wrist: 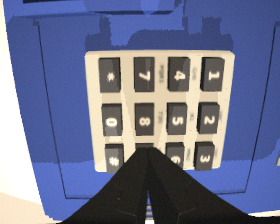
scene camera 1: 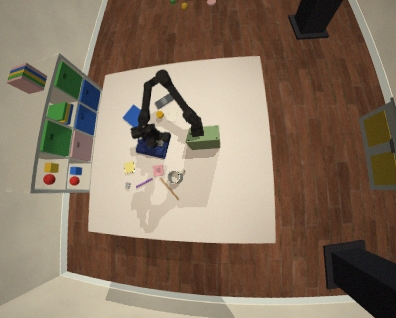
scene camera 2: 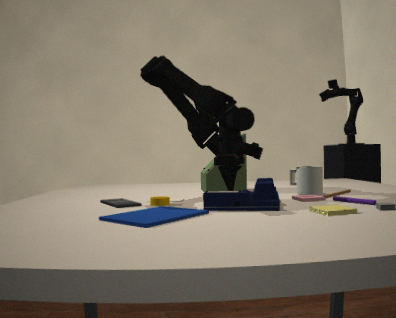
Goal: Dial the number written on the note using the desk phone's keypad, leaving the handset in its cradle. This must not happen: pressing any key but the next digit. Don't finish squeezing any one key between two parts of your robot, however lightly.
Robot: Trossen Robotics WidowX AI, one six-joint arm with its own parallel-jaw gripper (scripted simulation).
I see my gripper, a blue book and a phone.
My gripper also shows in the wrist view.
